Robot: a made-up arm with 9 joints. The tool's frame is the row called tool.
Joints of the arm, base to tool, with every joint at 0 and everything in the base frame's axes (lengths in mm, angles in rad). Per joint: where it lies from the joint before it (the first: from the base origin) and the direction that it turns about. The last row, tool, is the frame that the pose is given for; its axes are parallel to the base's.
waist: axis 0 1 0 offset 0 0 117
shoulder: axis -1 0 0 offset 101 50 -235
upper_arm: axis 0 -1 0 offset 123 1 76
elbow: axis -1 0 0 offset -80 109 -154
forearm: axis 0 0 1 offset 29 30 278
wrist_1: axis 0 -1 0 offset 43 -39 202
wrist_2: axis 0 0 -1 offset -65 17 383
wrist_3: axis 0 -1 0 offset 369 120 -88
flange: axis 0 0 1 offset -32 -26 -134
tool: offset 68 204 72
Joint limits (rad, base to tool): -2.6..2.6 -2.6..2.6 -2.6..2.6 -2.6..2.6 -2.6..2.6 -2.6..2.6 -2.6..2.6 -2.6..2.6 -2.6..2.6
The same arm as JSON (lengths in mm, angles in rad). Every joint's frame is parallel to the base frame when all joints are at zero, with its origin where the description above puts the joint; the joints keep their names.
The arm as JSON. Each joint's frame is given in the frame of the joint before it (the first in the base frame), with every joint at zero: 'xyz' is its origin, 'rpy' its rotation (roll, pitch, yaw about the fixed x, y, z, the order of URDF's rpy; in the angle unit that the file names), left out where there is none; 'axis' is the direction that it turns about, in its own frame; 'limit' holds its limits. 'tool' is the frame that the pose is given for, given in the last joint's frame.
{
  "units": {
    "length": "mm",
    "angle": "rad"
  },
  "joints": [
    {
      "name": "waist",
      "type": "revolute",
      "origin": {
        "xyz": [
          0.0,
          0.0,
          117.0
        ]
      },
      "axis": [
        0.0,
        1.0,
        0.0
      ],
      "limit": {
        "lower": -2.6,
        "upper": 2.6
      }
    },
    {
      "name": "shoulder",
      "type": "revolute",
      "origin": {
        "xyz": [
          101.0,
          50.0,
          -235.0
        ]
      },
      "axis": [
        -1.0,
        0.0,
        0.0
      ],
      "limit": {
        "lower": -2.6,
        "upper": 2.6
      }
    },
    {
      "name": "upper_arm",
      "type": "revolute",
      "origin": {
        "xyz": [
          123.0,
          1.0,
          76.0
        ]
      },
      "axis": [
        0.0,
        -1.0,
        0.0
      ],
      "limit": {
        "lower": -2.6,
        "upper": 2.6
      }
    },
    {
      "name": "elbow",
      "type": "revolute",
      "origin": {
        "xyz": [
          -80.0,
          109.0,
          -154.0
        ]
      },
      "axis": [
        -1.0,
        0.0,
        0.0
      ],
      "limit": {
        "lower": -2.6,
        "upper": 2.6
      }
    },
    {
      "name": "forearm",
      "type": "revolute",
      "origin": {
        "xyz": [
          29.0,
          30.0,
          278.0
        ]
      },
      "axis": [
        0.0,
        0.0,
        1.0
      ],
      "limit": {
        "lower": -2.6,
        "upper": 2.6
      }
    },
    {
      "name": "wrist_1",
      "type": "revolute",
      "origin": {
        "xyz": [
          43.0,
          -39.0,
          202.0
        ]
      },
      "axis": [
        0.0,
        -1.0,
        0.0
      ],
      "limit": {
        "lower": -2.6,
        "upper": 2.6
      }
    },
    {
      "name": "wrist_2",
      "type": "revolute",
      "origin": {
        "xyz": [
          -65.0,
          17.0,
          383.0
        ]
      },
      "axis": [
        0.0,
        0.0,
        -1.0
      ],
      "limit": {
        "lower": -2.6,
        "upper": 2.6
      }
    },
    {
      "name": "wrist_3",
      "type": "revolute",
      "origin": {
        "xyz": [
          369.0,
          120.0,
          -88.0
        ]
      },
      "axis": [
        0.0,
        -1.0,
        0.0
      ],
      "limit": {
        "lower": -2.6,
        "upper": 2.6
      }
    },
    {
      "name": "flange",
      "type": "revolute",
      "origin": {
        "xyz": [
          -32.0,
          -26.0,
          -134.0
        ]
      },
      "axis": [
        0.0,
        0.0,
        1.0
      ],
      "limit": {
        "lower": -2.6,
        "upper": 2.6
      }
    }
  ],
  "tool": {
    "origin": {
      "xyz": [
        68.0,
        204.0,
        72.0
      ]
    }
  }
}

